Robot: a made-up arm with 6 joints.
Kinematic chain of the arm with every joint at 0, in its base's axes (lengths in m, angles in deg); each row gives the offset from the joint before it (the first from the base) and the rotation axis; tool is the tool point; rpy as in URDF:
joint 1: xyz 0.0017 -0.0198 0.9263 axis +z
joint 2: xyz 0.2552 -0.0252 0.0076 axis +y
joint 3: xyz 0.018 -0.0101 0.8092 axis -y
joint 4: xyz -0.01 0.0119 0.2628 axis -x
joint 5: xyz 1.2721 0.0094 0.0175 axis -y
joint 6: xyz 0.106 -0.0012 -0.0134 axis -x
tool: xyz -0.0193 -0.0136 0.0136 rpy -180 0 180
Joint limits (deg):
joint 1: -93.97..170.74
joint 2: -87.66..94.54
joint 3: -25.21..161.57
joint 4: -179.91..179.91
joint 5: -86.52..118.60
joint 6: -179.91..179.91
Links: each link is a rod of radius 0.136 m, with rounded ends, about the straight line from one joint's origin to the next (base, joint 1, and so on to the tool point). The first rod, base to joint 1, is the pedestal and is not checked.
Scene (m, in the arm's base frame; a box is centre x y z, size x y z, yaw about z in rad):
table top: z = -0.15
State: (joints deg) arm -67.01 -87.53 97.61 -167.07 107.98 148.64
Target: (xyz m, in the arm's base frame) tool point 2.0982 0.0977 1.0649
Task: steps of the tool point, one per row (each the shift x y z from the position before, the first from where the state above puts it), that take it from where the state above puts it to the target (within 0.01 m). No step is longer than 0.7 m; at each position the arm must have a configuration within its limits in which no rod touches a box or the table.
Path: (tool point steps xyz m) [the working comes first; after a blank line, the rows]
Joints at the target: 4.95 49.74 25.16 -172.43 102.20 150.19
Straight joint move there: clear.

1: -0.1869 -0.1230 0.6505
2: -0.0403 -0.3110 0.6127
3: 0.1510 -0.4278 0.5072
4: 0.3487 -0.4538 0.3456
5: 0.5091 -0.3894 0.1467
6: 0.5980 -0.2553 -0.0655
7: 0.5924 -0.0849 -0.2667
8: 0.4911 0.0815 -0.4332
9: 0.3114 0.2056 -0.5466
10: 0.0866 0.2609 -0.5951

